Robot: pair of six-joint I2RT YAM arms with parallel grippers.
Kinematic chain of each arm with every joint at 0, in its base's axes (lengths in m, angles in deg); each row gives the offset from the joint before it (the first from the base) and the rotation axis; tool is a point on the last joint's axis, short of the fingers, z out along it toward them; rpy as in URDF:
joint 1: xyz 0 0 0.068 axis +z
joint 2: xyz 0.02 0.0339 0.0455 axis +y
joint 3: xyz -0.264 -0.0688 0 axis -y
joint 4: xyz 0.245 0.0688 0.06 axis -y
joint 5: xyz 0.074 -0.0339 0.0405 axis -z
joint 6: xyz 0.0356 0 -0.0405 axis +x
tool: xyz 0 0 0 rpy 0 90 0
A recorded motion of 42 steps. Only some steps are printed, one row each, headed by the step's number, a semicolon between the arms.
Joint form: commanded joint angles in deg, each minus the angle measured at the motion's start. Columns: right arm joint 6, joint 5, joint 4, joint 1, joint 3, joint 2; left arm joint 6, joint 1, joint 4, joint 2, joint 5, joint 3.
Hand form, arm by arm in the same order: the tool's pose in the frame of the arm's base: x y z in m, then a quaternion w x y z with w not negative. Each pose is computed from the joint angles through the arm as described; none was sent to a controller.
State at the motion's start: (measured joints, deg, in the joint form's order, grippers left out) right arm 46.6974 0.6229 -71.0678 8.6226 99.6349 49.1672; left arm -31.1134 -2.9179 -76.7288 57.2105 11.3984 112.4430
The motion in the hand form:
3: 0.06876 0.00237 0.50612 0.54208 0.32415 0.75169 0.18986; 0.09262 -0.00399 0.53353 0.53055 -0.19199 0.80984 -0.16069
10: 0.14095 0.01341 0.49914 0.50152 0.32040 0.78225 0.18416; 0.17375 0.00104 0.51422 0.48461 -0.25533 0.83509 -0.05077
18: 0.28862 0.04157 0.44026 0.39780 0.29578 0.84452 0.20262; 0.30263 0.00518 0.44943 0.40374 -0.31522 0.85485 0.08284
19: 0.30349 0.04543 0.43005 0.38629 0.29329 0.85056 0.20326; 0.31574 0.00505 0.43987 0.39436 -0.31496 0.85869 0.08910
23: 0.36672 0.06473 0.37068 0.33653 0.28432 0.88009 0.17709; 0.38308 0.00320 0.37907 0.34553 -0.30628 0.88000 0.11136
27: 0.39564 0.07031 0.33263 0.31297 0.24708 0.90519 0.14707; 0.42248 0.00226 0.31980 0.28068 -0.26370 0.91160 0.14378
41: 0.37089 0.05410 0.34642 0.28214 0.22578 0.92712 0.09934; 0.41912 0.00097 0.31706 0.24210 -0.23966 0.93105 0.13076
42: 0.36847 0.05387 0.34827 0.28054 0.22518 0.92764 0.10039; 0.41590 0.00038 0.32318 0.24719 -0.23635 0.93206 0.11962
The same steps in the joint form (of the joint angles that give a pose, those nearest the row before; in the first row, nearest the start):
3: -0.06 10.30 1.14 -1.02 0.89 1.70; 1.55 1.03 1.16 3.70 -9.90 1.36
10: -0.04 8.17 5.86 -0.98 0.88 11.87; 1.27 1.03 2.67 14.84 -22.36 1.34
18: -0.07 -0.18 16.68 -0.37 0.87 33.92; -1.27 1.09 7.65 34.05 -36.00 1.33
19: -0.07 -0.81 17.88 -0.13 0.88 36.39; -1.27 1.12 8.41 36.15 -36.28 1.33
23: -0.92 -0.50 22.64 1.40 0.88 48.22; -0.87 1.14 13.49 47.73 -36.50 1.33
27: -6.12 -0.50 24.76 1.47 0.87 54.58; 3.41 1.18 14.80 56.78 -36.43 1.33
41: -11.37 0.94 15.06 -0.18 1.66 51.34; 5.25 1.25 10.29 57.61 -33.16 2.80
42: -11.39 0.74 14.53 -0.17 1.66 50.95; 5.57 1.25 10.30 56.70 -31.98 2.80

